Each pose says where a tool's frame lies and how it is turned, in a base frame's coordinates. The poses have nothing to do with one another.
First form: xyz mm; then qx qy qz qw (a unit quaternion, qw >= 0).
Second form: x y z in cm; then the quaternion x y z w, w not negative. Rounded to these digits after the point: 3 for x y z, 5 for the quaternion.
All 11 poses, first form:
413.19 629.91 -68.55 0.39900 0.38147 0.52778 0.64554
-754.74 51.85 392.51 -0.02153 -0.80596 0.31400 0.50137
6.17 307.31 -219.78 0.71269 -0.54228 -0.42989 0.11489
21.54 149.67 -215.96 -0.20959 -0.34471 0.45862 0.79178
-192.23 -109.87 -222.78 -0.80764 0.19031 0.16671 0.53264
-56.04 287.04 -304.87 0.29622 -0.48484 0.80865 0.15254
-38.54 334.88 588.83 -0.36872 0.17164 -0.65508 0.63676
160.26 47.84 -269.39 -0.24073 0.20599 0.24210 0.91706
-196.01 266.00 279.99 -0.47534 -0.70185 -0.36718 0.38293
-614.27 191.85 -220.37 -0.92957 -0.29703 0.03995 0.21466
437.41 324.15 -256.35 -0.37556 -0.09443 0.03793 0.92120
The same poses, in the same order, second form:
41.319 62.991 -6.855 0.39900 0.38147 0.52778 0.64554
-75.474 5.185 39.251 -0.02153 -0.80596 0.31400 0.50137
0.617 30.731 -21.978 0.71269 -0.54228 -0.42989 0.11489
2.154 14.967 -21.596 -0.20959 -0.34471 0.45862 0.79178
-19.223 -10.987 -22.278 -0.80764 0.19031 0.16671 0.53264
-5.604 28.704 -30.487 0.29622 -0.48484 0.80865 0.15254
-3.854 33.488 58.883 -0.36872 0.17164 -0.65508 0.63676
16.026 4.784 -26.939 -0.24073 0.20599 0.24210 0.91706
-19.601 26.600 27.999 -0.47534 -0.70185 -0.36718 0.38293
-61.427 19.185 -22.037 -0.92957 -0.29703 0.03995 0.21466
43.741 32.415 -25.635 -0.37556 -0.09443 0.03793 0.92120

